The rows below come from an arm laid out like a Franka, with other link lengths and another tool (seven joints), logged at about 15 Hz.
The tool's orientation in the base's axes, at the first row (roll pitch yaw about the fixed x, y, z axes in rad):
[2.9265 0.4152 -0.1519]
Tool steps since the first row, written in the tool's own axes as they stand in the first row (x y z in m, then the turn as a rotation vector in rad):
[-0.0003 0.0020 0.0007 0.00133 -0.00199 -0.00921]
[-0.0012 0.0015 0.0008 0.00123 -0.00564 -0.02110]
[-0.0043 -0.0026 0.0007 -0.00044 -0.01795 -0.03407]
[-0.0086 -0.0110 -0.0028 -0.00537 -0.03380 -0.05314]
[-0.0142 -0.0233 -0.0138 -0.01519 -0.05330 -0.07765]
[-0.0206 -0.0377 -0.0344 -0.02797 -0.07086 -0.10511]
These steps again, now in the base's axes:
[-0.0007 -0.0020 -0.0001 0.00521 0.00316 0.00731]
[-0.0015 -0.0014 0.0001 0.01037 0.00854 0.01726]
[-0.0040 0.0030 0.0006 0.01510 0.02279 0.02713]
[-0.0059 0.0124 0.0038 0.01968 0.04187 0.04307]
[-0.0056 0.0269 0.0135 0.02236 0.06602 0.06513]
[-0.0018 0.0450 0.0317 0.02349 0.08913 0.09141]

